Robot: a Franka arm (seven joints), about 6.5 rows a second.
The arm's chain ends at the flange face. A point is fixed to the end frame.
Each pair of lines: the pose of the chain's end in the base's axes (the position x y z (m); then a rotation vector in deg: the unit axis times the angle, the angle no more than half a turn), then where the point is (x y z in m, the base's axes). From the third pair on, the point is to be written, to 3 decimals.
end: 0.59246 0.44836 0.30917 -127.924 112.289 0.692
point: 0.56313 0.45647 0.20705
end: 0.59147 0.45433 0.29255 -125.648 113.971 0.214
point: 0.56332 0.46397 0.19023
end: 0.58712 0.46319 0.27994 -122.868 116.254 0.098
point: 0.560 0.475 0.178
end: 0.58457 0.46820 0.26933 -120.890 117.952 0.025
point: 0.558 0.481 0.167
